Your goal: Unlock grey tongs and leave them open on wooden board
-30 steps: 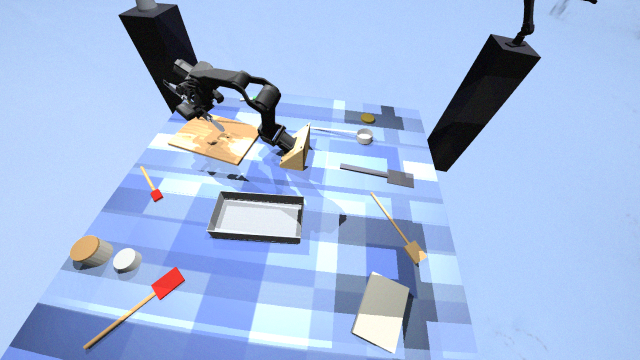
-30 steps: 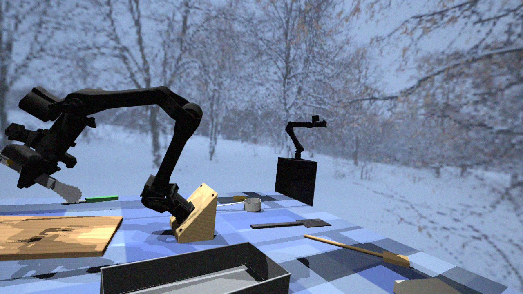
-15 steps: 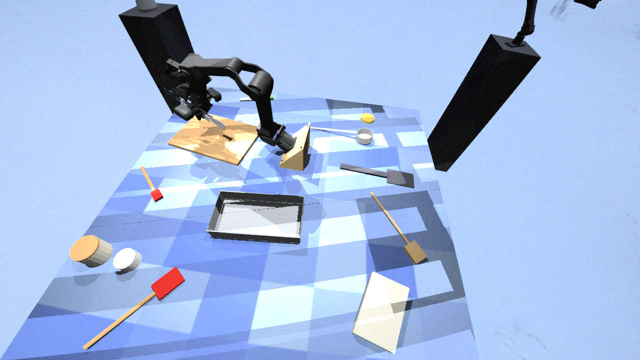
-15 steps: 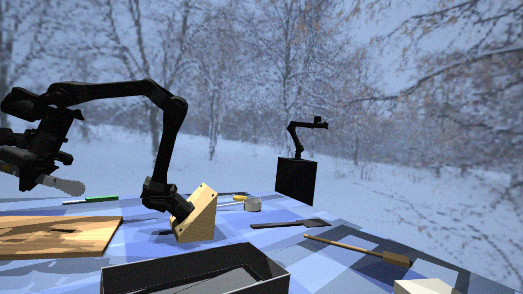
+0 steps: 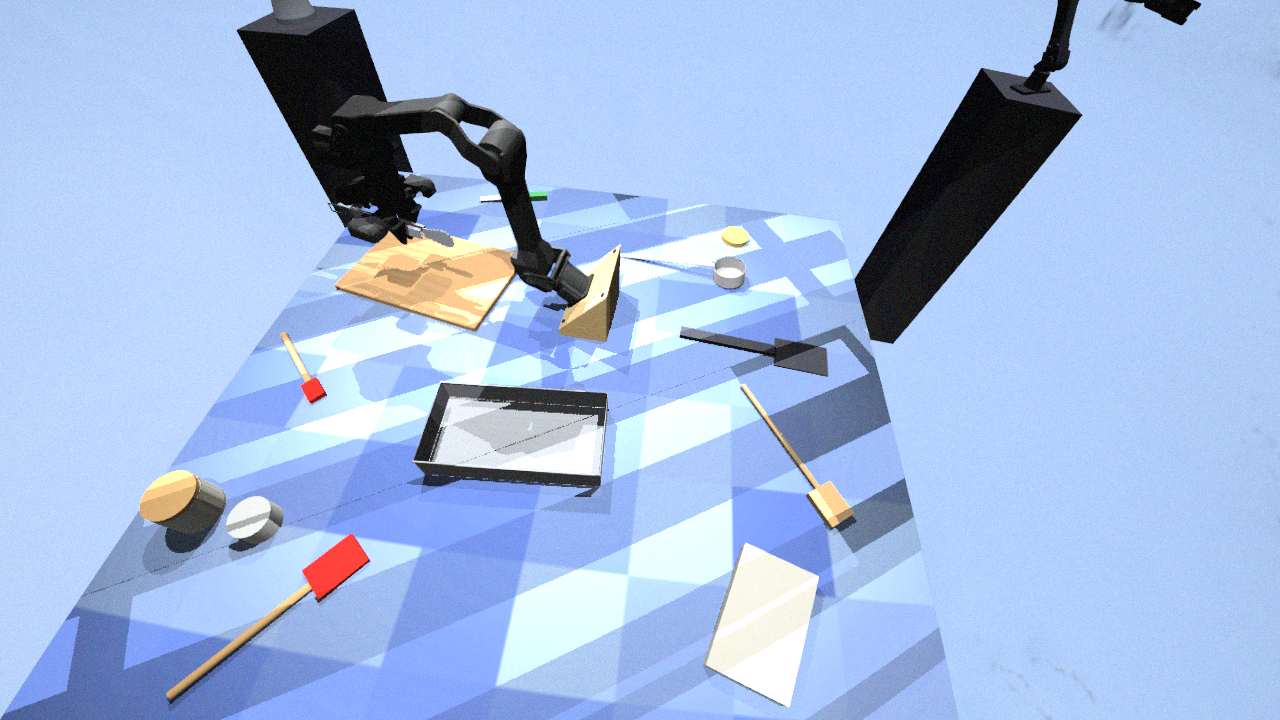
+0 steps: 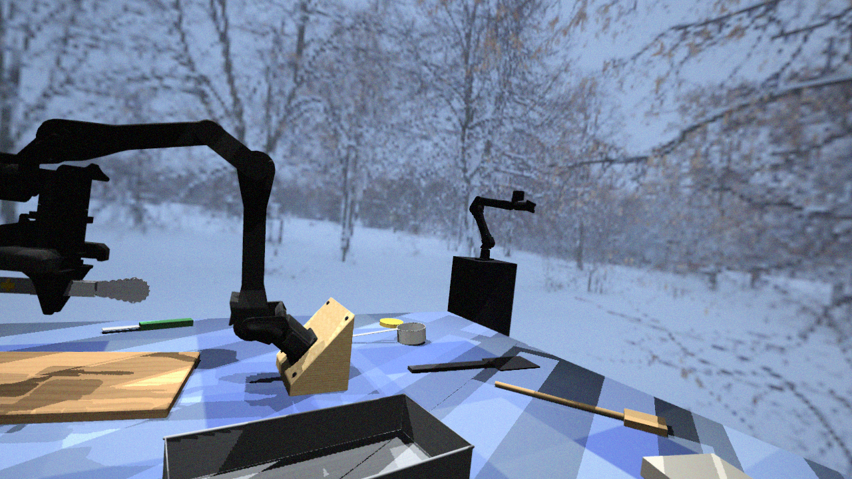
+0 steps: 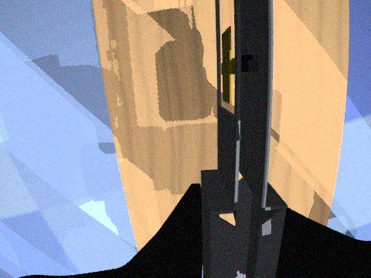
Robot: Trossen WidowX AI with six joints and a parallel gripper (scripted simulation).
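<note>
Now: gripper tip 120 mm above the wooden board and 30 mm past it. Also, from my gripper tip: red spatula 640 mm ahead, 120 mm below, 100 mm to the left; yellow lock piece 50 mm to the right, 40 mm above, 10 mm behind; roasting tin 340 mm to the left, 320 mm ahead, 100 mm below.
</note>
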